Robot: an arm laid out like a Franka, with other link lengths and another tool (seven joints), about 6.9 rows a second.
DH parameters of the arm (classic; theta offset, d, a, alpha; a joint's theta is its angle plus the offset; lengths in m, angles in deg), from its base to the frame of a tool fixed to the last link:
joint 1: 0 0.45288 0 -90
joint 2: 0 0 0 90
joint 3: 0 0.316 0.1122 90
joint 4: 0 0 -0.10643 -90
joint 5: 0 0.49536 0 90
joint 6: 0 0 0.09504 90
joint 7: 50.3 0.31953 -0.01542 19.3
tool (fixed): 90 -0.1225 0 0
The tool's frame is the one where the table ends.
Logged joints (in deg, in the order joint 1, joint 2, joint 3, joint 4, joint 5, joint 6, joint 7), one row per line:
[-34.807 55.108 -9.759 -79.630 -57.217 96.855 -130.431]
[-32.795 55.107 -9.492 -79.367 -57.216 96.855 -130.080]
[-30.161 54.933 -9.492 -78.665 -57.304 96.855 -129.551]
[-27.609 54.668 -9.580 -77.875 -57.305 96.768 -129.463]
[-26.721 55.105 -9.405 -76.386 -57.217 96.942 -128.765]
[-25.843 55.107 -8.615 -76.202 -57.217 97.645 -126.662]
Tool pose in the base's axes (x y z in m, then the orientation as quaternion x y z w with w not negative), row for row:
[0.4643 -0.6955 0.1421 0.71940 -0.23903 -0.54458 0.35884]
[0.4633 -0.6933 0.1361 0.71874 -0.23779 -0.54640 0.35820]
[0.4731 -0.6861 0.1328 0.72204 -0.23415 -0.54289 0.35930]
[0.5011 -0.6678 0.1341 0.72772 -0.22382 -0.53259 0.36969]
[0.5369 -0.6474 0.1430 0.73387 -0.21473 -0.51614 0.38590]
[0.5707 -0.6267 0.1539 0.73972 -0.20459 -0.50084 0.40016]
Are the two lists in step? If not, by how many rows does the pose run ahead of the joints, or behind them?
The pose runs 2 rows behind the joints: the pose in row i belongs to the joints in row i - 2.
